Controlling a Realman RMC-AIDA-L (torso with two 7-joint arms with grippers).
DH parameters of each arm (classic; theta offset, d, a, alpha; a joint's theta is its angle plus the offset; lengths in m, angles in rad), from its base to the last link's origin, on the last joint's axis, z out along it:
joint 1: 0 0.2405 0 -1.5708
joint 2: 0 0 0 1.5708
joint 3: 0 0.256 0 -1.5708
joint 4: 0 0 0 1.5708
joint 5: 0 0.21 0 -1.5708
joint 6: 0 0 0 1.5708
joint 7: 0 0.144 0 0
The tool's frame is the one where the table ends.
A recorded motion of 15 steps. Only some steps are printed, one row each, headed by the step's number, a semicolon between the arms.
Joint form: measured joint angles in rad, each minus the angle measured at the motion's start. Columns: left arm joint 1, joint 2, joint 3, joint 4, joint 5, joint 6, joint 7; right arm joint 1, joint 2, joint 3, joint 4, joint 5, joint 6, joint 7.
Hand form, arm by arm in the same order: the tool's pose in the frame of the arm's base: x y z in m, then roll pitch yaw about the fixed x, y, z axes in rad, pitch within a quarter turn. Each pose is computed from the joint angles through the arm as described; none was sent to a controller.
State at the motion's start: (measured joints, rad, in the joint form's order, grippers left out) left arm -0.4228 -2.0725 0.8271 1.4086 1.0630 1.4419 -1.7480; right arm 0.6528 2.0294 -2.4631 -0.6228 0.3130 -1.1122 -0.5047
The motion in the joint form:
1: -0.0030 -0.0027 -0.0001 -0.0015 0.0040 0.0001 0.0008; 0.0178 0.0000 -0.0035 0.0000 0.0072 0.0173 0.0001
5: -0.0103 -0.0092 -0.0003 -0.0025 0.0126 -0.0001 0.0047; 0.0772 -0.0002 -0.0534 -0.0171 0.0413 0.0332 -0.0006
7: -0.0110 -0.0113 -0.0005 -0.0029 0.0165 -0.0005 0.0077; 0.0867 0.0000 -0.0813 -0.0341 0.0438 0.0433 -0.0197
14: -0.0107 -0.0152 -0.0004 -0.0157 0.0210 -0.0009 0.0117; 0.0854 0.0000 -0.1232 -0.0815 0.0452 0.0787 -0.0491
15: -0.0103 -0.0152 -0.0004 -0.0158 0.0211 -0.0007 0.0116; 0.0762 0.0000 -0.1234 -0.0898 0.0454 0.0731 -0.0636
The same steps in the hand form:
1: -0.1027 0.3308 0.1914 -2.0869 -1.1087 -0.6675; 0.1056 0.3310 -0.0999 -2.0616 0.2483 0.9560
5: -0.1007 0.3321 0.1888 -2.0914 -1.1073 -0.6664; 0.0853 0.3296 -0.1071 -2.0876 0.2718 1.0040
7: -0.1007 0.3324 0.1879 -2.0921 -1.1047 -0.6645; 0.0802 0.3236 -0.1124 -2.1071 0.2707 1.0307
14: -0.1032 0.3340 0.1852 -2.0980 -1.1118 -0.6491; 0.0739 0.3109 -0.1221 -2.1409 0.2757 1.0557
15: -0.1034 0.3339 0.1852 -2.0985 -1.1119 -0.6483; 0.0741 0.3087 -0.1214 -2.1304 0.2722 1.0637

